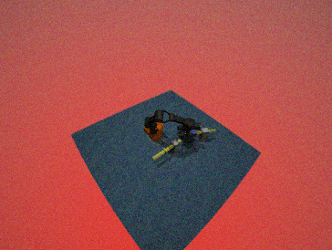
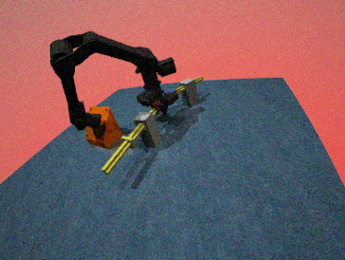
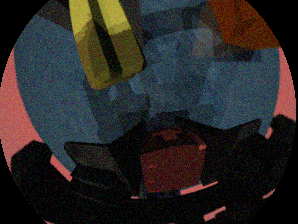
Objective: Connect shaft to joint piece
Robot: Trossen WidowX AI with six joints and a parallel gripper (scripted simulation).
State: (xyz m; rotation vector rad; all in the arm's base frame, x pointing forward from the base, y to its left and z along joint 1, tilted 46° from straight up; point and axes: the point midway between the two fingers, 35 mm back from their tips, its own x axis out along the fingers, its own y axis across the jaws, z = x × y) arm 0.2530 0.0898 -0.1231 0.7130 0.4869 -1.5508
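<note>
Now: gripper tip 4 cm below the red square joint piece and 1 cm to the right of it.
</note>
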